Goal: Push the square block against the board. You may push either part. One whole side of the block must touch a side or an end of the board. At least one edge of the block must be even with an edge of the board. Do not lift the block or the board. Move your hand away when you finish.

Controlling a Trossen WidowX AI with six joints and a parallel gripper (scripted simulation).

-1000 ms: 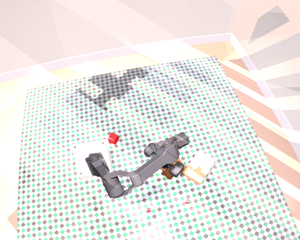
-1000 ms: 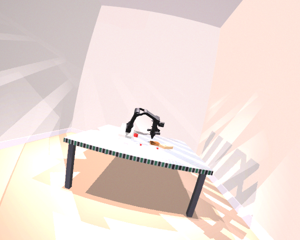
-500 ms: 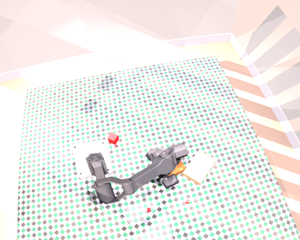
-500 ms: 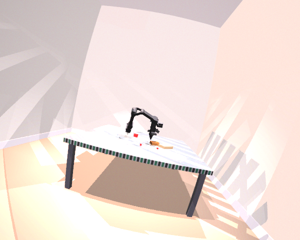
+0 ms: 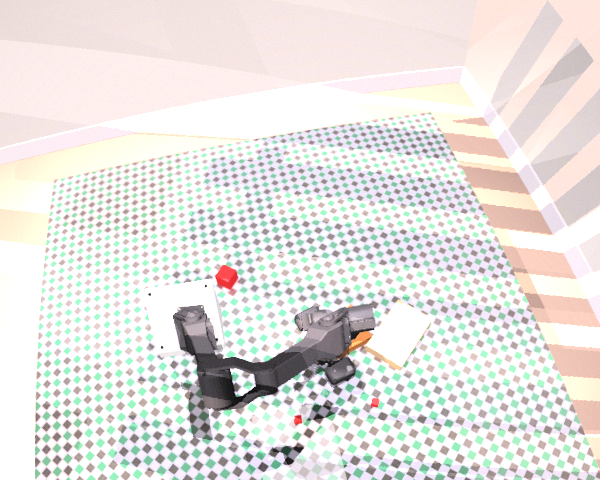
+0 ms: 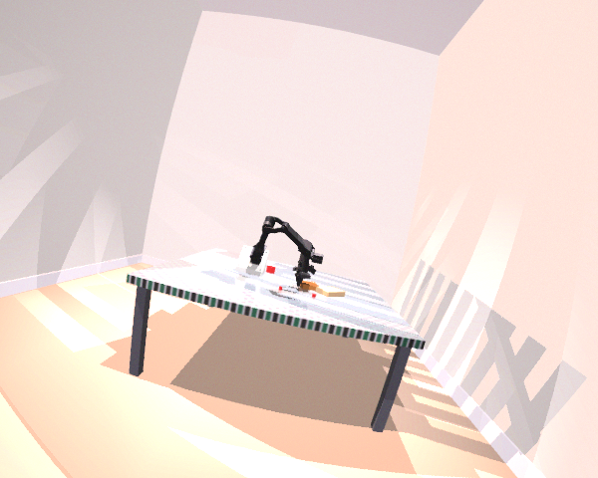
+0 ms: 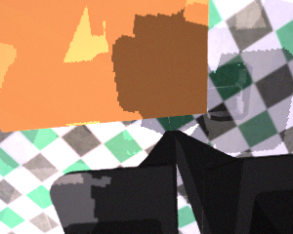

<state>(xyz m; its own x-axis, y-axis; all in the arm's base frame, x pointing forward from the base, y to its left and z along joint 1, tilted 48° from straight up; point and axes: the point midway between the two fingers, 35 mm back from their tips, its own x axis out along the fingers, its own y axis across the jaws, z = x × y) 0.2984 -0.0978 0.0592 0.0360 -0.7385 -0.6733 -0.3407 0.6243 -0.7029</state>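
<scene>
Right now the orange square block is 6 cm ahead of my gripper tip, 6 cm to the left of it and 1 cm above it. The rest, counted from my gripper tip: red cube: 22 cm behind, 25 cm to the left, 1 cm above; pale tan board: 19 cm ahead, 3 cm to the left, 1 cm above.
</scene>
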